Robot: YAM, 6 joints.
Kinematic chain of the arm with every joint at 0, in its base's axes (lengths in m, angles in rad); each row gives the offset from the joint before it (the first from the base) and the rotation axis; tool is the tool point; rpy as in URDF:
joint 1: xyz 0 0 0.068 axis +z
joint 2: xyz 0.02 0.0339 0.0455 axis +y
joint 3: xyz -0.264 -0.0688 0 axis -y
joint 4: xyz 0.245 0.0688 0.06 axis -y
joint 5: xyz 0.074 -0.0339 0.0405 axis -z
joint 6: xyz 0.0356 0 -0.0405 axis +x
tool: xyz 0 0 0 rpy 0 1.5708 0
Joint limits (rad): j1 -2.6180..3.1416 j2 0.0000..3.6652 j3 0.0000..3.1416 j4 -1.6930..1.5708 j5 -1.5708..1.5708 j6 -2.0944..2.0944
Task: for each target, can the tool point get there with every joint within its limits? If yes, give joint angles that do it. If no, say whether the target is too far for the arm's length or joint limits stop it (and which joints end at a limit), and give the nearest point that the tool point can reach.
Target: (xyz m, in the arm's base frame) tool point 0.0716 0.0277 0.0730
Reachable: yes | joints 0.7020 2.3565 0.3966 -1.4087 0.7814 0.9189
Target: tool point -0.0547 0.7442 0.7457
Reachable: no: too far | nearest point -0.0361 0.4907 0.5244 | short by 0.337 m
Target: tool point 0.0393 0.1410 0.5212
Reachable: yes | joints 1.0656 0.9482 1.3251 0.2133 -1.2563 0.0419
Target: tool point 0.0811 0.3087 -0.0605
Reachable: yes | joints 1.2256 2.5328 1.1335 -0.3775 -0.9118 -0.0727
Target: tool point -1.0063 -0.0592 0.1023
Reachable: no: too far | nearest point -0.6454 -0.0053 0.1064 | short by 0.365 m
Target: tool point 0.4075 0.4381 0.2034
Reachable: yes | joints 0.7700 2.6681 2.3514 0.1945 -1.0489 -0.1925
